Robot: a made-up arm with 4 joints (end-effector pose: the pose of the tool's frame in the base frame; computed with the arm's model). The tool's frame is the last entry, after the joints.
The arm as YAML. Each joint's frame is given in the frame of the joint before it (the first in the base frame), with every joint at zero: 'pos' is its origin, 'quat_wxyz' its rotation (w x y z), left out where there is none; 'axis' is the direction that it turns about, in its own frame. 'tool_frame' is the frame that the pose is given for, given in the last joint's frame.
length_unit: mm
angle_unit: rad
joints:
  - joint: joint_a
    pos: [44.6, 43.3, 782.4]
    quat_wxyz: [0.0, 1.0, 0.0, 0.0]
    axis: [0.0, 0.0, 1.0]
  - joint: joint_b
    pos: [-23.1, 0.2, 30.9]
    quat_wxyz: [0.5, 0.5, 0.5, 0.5]
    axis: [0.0, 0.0, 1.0]
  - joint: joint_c
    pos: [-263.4, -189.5, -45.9]
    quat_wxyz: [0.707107, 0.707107, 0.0, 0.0]
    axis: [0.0, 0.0, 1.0]
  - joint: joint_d
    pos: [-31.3, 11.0, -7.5]
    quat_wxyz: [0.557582, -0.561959, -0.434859, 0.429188]
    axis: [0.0, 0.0, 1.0]
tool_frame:
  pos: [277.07, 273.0, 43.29]
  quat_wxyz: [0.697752, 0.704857, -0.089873, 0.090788]
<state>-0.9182 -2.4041 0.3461 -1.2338</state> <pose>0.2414 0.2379 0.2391 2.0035 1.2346 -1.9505</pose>
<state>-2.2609 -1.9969 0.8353 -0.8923</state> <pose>-0.0789 0.2196 0.1655 0.9373 1.4873 -1.8509</pose>
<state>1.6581 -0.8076 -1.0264 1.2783</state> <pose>0.2446 0.0756 0.3103 0.7128 0.2318 -2.7439</pose>
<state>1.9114 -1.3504 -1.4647 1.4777</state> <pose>0.0219 0.0091 0.2448 -0.1148 0.2831 3.0085</pose>
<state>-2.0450 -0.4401 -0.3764 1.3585</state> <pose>-0.1692 -0.2811 0.4293 -0.8938 0.8040 1.2360</pose>
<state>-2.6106 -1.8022 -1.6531 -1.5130</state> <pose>-0.0995 -0.3819 0.6858 1.2110 -2.7771 -0.5571</pose>
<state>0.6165 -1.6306 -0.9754 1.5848</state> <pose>-0.1015 -0.0064 0.2122 -0.1845 0.3447 -1.9327</pose>
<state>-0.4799 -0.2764 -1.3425 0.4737</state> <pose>0.0082 0.1137 0.5341 0.1357 0.1521 -0.8625</pose>
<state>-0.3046 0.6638 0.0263 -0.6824</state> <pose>0.3258 0.2428 1.0192 0.5663 -0.5620 0.1010</pose>
